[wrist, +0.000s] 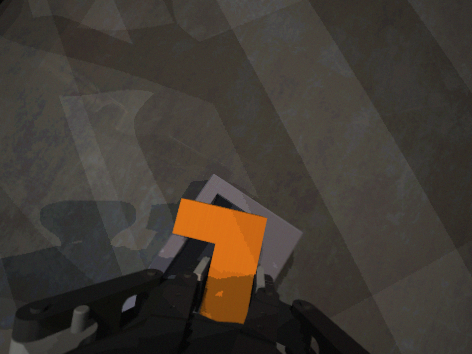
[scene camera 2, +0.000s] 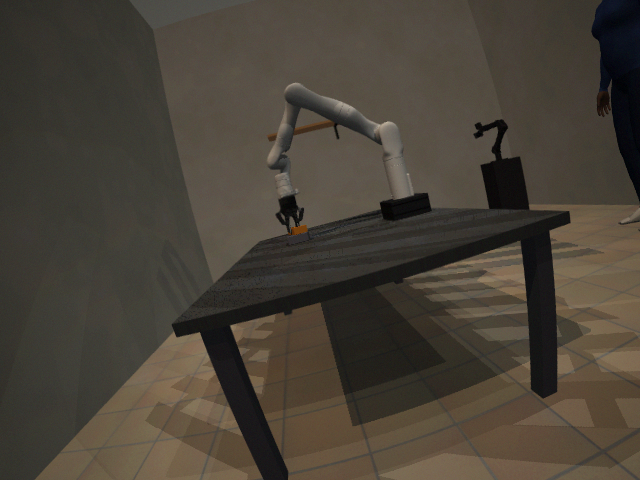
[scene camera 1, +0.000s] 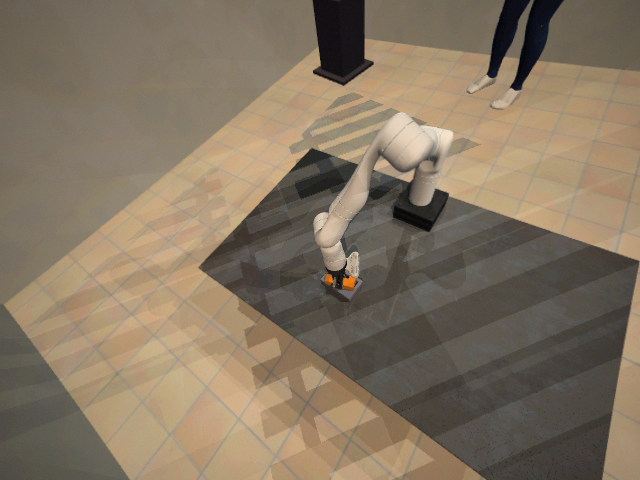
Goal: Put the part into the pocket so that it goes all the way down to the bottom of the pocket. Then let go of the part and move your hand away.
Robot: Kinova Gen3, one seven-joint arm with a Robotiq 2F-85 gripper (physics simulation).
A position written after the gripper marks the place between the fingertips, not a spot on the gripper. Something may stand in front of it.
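Observation:
The gripper point(wrist: 231, 273) has its grip on an orange L-shaped block point(wrist: 237, 235), and the orange L-shaped block is still resting on a grey pocket block point(wrist: 280, 238).

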